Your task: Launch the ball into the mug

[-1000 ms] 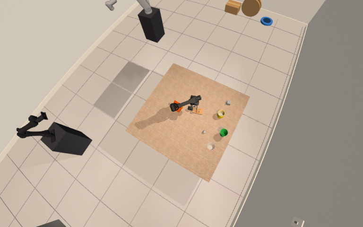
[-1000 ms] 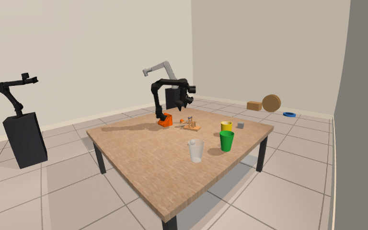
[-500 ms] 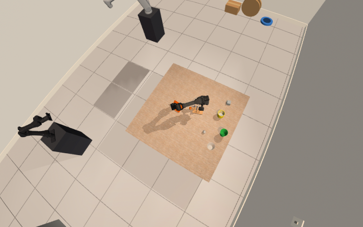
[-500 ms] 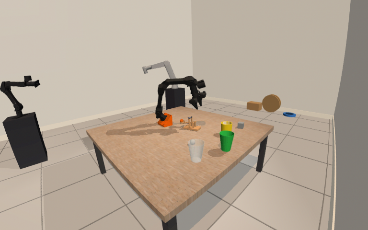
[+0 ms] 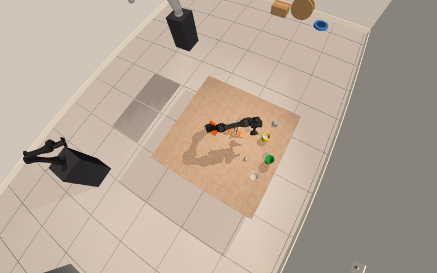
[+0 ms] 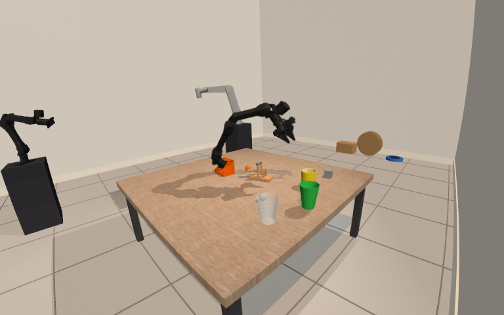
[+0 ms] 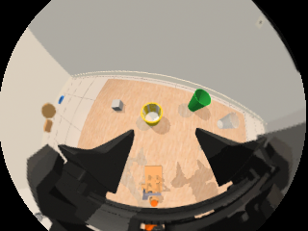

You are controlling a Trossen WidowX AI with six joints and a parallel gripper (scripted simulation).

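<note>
The orange ball lies 32 cm behind my gripper tip, 21 cm below it and 6 cm to the right of it. Also, from my gripper tip: catapult (25 cm behind, 22 cm below, 3 cm to the right); green cup (24 cm below, 22 cm ahead, 17 cm to the right); yellow mug (24 cm below, 9 cm ahead, 5 cm to the left).
</note>
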